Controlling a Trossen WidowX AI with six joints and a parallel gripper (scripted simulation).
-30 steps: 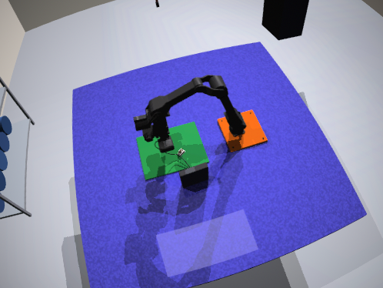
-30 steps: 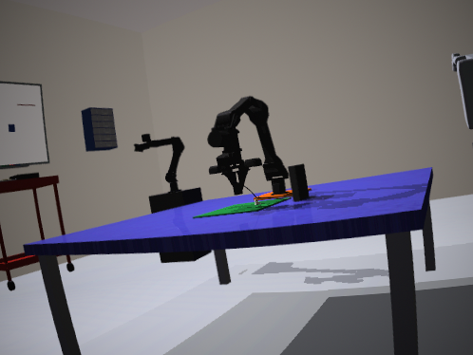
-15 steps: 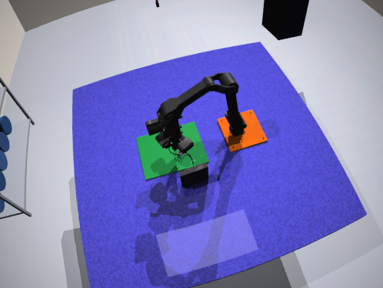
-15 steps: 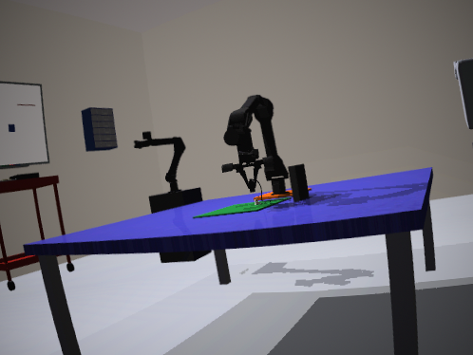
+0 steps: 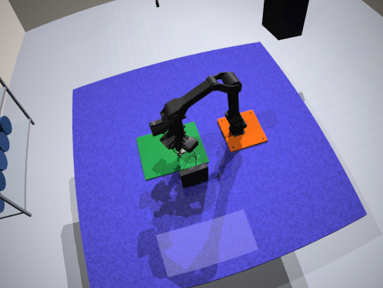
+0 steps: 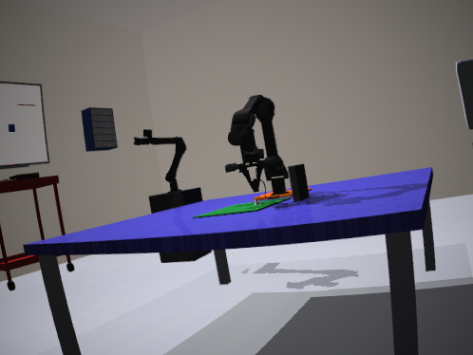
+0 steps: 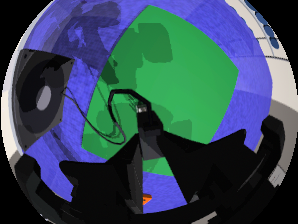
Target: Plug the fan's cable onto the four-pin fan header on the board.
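Now: the four-pin header 60 mm below my gripper tip. Round my gripper tip: black fan: 150 mm to the left; then plug: 10 mm ahead, 10 mm above; then green board: 80 mm below, 40 mm to the right, 40 mm ahead.
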